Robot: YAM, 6 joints.
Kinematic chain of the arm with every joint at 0, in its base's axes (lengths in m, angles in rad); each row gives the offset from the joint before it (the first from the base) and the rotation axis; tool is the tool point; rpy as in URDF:
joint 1: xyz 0 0 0.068 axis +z
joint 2: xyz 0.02 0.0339 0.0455 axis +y
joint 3: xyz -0.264 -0.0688 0 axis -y
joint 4: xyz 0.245 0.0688 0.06 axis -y
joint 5: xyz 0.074 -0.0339 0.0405 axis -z
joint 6: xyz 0.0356 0 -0.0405 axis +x
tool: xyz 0 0 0 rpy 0 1.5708 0
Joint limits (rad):
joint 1: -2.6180..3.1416
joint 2: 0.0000..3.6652
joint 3: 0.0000..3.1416
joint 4: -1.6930..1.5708
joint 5: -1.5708..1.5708
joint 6: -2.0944..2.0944
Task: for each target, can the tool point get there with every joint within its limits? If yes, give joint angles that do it. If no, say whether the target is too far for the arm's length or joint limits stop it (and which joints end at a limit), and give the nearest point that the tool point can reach.
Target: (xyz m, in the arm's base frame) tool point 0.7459 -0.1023 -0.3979
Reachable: no: too far | nearest point 0.5328 -0.0731 -0.2360 | short by 0.269 m
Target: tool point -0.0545 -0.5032 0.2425
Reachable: yes | joints -1.6437 2.2581 1.5297 1.1534 0.5197 -1.2117
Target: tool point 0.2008 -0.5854 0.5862
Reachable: no: too far | nearest point 0.1659 -0.4836 0.5012 | short by 0.137 m
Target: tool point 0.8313 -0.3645 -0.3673
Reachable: no: too far | nearest point 0.5223 -0.2290 -0.1846 | short by 0.384 m
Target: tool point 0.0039 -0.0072 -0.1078
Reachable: yes | joints 2.4668 3.3098 0.7132 -0.5559 -0.0899 1.5405
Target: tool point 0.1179 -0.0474 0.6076
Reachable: yes | joints -0.1137 1.1292 1.6740 0.5803 1.2405 1.2227
